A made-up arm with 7 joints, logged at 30 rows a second.
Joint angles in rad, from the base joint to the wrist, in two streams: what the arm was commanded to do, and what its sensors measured. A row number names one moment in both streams.
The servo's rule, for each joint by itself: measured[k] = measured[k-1] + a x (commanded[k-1-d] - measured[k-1]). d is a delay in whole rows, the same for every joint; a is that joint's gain. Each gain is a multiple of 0.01, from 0.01 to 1. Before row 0 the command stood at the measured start. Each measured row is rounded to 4 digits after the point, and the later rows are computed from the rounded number. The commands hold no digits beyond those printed.
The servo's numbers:
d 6
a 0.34 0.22 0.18 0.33 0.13 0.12 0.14
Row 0, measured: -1.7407, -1.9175, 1.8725, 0.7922, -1.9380, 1.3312, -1.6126
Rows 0 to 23, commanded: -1.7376, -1.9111, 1.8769, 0.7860, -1.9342, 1.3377, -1.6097; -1.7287, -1.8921, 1.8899, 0.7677, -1.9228, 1.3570, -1.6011; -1.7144, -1.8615, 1.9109, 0.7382, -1.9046, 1.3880, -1.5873; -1.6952, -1.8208, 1.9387, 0.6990, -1.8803, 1.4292, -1.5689; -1.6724, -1.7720, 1.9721, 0.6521, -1.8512, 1.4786, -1.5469; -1.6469, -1.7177, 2.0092, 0.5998, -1.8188, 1.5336, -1.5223; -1.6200, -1.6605, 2.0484, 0.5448, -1.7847, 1.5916, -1.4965; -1.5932, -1.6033, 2.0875, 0.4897, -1.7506, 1.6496, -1.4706; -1.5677, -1.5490, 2.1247, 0.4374, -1.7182, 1.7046, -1.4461; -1.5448, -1.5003, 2.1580, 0.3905, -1.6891, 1.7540, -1.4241; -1.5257, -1.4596, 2.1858, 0.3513, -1.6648, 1.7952, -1.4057; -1.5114, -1.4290, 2.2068, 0.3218, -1.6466, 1.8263, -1.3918; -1.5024, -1.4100, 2.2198, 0.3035, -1.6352, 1.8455, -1.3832; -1.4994, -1.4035, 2.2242, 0.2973, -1.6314, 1.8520, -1.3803; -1.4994, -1.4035, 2.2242, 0.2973, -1.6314, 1.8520, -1.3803; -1.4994, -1.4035, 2.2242, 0.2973, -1.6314, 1.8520, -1.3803; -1.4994, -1.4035, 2.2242, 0.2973, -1.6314, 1.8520, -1.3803; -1.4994, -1.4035, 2.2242, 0.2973, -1.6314, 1.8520, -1.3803; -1.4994, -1.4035, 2.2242, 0.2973, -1.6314, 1.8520, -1.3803; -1.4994, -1.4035, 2.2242, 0.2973, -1.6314, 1.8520, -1.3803; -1.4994, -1.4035, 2.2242, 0.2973, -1.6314, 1.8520, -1.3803; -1.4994, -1.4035, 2.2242, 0.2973, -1.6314, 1.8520, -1.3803; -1.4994, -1.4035, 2.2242, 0.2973, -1.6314, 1.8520, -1.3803; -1.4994, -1.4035, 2.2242, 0.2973, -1.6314, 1.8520, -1.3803
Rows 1 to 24, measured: -1.7407, -1.9175, 1.8725, 0.7922, -1.9380, 1.3312, -1.6126; -1.7407, -1.9175, 1.8725, 0.7922, -1.9380, 1.3312, -1.6126; -1.7407, -1.9175, 1.8725, 0.7922, -1.9380, 1.3312, -1.6126; -1.7407, -1.9175, 1.8725, 0.7922, -1.9380, 1.3312, -1.6126; -1.7407, -1.9175, 1.8725, 0.7922, -1.9380, 1.3312, -1.6126; -1.7407, -1.9175, 1.8725, 0.7922, -1.9380, 1.3312, -1.6126; -1.7396, -1.9161, 1.8733, 0.7902, -1.9375, 1.3320, -1.6122; -1.7359, -1.9108, 1.8763, 0.7828, -1.9356, 1.3350, -1.6106; -1.7286, -1.9000, 1.8825, 0.7681, -1.9316, 1.3414, -1.6073; -1.7172, -1.8826, 1.8926, 0.7453, -1.9249, 1.3519, -1.6019; -1.7020, -1.8583, 1.9069, 0.7145, -1.9153, 1.3671, -1.5942; -1.6833, -1.8274, 1.9253, 0.6766, -1.9028, 1.3871, -1.5841; -1.6618, -1.7907, 1.9475, 0.6331, -1.8874, 1.4116, -1.5718; -1.6385, -1.7495, 1.9727, 0.5858, -1.8696, 1.4402, -1.5576; -1.6144, -1.7054, 2.0001, 0.5368, -1.8499, 1.4719, -1.5420; -1.5907, -1.6603, 2.0285, 0.4885, -1.8290, 1.5058, -1.5255; -1.5686, -1.6161, 2.0568, 0.4432, -1.8077, 1.5405, -1.5087; -1.5492, -1.5749, 2.0838, 0.4031, -1.7868, 1.5748, -1.4923; -1.5333, -1.5386, 2.1083, 0.3702, -1.7671, 1.6073, -1.4770; -1.5218, -1.5089, 2.1292, 0.3461, -1.7495, 1.6367, -1.4635; -1.5142, -1.4857, 2.1463, 0.3300, -1.7341, 1.6625, -1.4519; -1.5092, -1.4676, 2.1603, 0.3192, -1.7207, 1.6852, -1.4419; -1.5059, -1.4535, 2.1718, 0.3120, -1.7091, 1.7052, -1.4333; -1.5037, -1.4425, 2.1812, 0.3071, -1.6990, 1.7228, -1.4259
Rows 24 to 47, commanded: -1.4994, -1.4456, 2.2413, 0.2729, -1.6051, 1.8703, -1.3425; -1.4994, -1.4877, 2.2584, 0.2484, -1.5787, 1.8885, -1.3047; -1.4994, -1.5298, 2.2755, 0.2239, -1.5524, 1.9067, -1.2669; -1.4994, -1.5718, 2.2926, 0.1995, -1.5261, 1.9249, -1.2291; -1.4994, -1.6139, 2.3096, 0.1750, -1.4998, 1.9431, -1.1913; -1.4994, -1.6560, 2.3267, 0.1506, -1.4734, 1.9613, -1.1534; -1.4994, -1.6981, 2.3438, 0.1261, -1.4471, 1.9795, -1.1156; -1.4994, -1.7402, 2.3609, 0.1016, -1.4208, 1.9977, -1.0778; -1.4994, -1.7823, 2.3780, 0.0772, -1.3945, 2.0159, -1.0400; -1.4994, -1.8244, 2.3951, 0.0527, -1.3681, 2.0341, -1.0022; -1.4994, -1.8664, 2.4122, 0.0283, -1.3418, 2.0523, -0.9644; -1.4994, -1.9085, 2.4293, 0.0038, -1.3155, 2.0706, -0.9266; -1.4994, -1.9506, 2.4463, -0.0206, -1.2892, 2.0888, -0.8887; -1.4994, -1.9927, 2.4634, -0.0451, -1.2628, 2.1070, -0.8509; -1.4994, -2.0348, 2.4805, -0.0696, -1.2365, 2.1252, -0.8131; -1.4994, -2.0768, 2.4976, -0.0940, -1.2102, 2.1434, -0.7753; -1.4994, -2.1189, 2.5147, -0.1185, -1.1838, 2.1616, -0.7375; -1.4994, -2.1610, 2.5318, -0.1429, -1.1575, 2.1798, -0.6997; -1.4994, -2.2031, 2.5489, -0.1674, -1.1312, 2.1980, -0.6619; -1.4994, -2.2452, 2.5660, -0.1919, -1.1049, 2.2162, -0.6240; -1.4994, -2.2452, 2.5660, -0.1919, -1.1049, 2.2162, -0.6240; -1.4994, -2.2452, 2.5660, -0.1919, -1.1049, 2.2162, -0.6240; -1.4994, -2.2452, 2.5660, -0.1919, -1.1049, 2.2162, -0.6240; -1.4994, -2.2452, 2.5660, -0.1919, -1.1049, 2.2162, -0.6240
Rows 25 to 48, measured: -1.5022, -1.4339, 2.1889, 0.3039, -1.6902, 1.7383, -1.4195; -1.5012, -1.4272, 2.1953, 0.3017, -1.6826, 1.7519, -1.4140; -1.5006, -1.4220, 2.2005, 0.3002, -1.6759, 1.7639, -1.4093; -1.5002, -1.4179, 2.2048, 0.2992, -1.6701, 1.7745, -1.4052; -1.4999, -1.4147, 2.2083, 0.2986, -1.6651, 1.7838, -1.4017; -1.4997, -1.4122, 2.2112, 0.2982, -1.6607, 1.7920, -1.3987; -1.4996, -1.4195, 2.2166, 0.2899, -1.6535, 1.8014, -1.3908; -1.4995, -1.4345, 2.2241, 0.2762, -1.6438, 1.8119, -1.3787; -1.4995, -1.4555, 2.2334, 0.2589, -1.6319, 1.8233, -1.3630; -1.4995, -1.4811, 2.2441, 0.2393, -1.6181, 1.8355, -1.3443; -1.4995, -1.5103, 2.2559, 0.2181, -1.6027, 1.8484, -1.3229; -1.4995, -1.5424, 2.2686, 0.1958, -1.5859, 1.8619, -1.2992; -1.4995, -1.5767, 2.2821, 0.1728, -1.5679, 1.8760, -1.2735; -1.4995, -1.6127, 2.2963, 0.1493, -1.5488, 1.8906, -1.2461; -1.4995, -1.6500, 2.3110, 0.1255, -1.5287, 1.9056, -1.2172; -1.4995, -1.6884, 2.3261, 0.1015, -1.5078, 1.9210, -1.1871; -1.4995, -1.7276, 2.3416, 0.0773, -1.4862, 1.9368, -1.1559; -1.4995, -1.7674, 2.3574, 0.0530, -1.4640, 1.9529, -1.1238; -1.4995, -1.8077, 2.3734, 0.0287, -1.4413, 1.9692, -1.0909; -1.4995, -1.8484, 2.3896, 0.0043, -1.4181, 1.9857, -1.0573; -1.4995, -1.8894, 2.4060, -0.0201, -1.3945, 2.0024, -1.0231; -1.4995, -1.9306, 2.4225, -0.0445, -1.3705, 2.0193, -0.9884; -1.4995, -1.9720, 2.4391, -0.0689, -1.3462, 2.0364, -0.9533; -1.4995, -2.0136, 2.4558, -0.0933, -1.3217, 2.0536, -0.9178
